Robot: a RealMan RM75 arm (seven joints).
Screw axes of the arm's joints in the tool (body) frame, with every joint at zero. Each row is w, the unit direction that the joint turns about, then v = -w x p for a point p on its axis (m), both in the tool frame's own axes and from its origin. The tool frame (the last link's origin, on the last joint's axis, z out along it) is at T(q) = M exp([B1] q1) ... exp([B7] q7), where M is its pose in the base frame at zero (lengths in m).
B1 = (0, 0, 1, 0, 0, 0)
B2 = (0, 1, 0, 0.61, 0, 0)
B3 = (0, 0, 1, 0, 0, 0)
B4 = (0, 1, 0, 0.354, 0, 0)
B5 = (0, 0, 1, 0, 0, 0)
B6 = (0, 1, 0, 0.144, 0, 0)
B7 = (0, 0, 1, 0, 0, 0)
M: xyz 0 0 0.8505 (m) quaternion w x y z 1 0 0 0
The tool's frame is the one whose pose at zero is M.
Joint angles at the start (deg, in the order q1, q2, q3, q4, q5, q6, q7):
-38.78, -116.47, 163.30, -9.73, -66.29, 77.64, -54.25
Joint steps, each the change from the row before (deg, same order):
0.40, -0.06, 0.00, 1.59, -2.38, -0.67, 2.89
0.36, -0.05, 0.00, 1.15, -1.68, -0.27, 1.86
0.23, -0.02, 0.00, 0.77, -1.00, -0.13, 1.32
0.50, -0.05, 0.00, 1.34, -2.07, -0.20, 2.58
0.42, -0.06, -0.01, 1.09, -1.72, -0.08, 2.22
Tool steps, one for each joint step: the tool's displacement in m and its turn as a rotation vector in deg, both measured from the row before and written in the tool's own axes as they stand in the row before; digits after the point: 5 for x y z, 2 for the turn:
-0.00152, -0.00045, -0.00066, 1.61, 1.41, 0.80
-0.00115, -0.00009, -0.00113, 1.10, 1.02, 0.33
-0.00083, 0.00015, -0.00074, 0.64, 0.60, 0.33
-0.00118, -0.00054, -0.00214, 1.47, 1.19, 0.75
-0.00092, -0.00040, -0.00196, 1.25, 0.98, 0.70

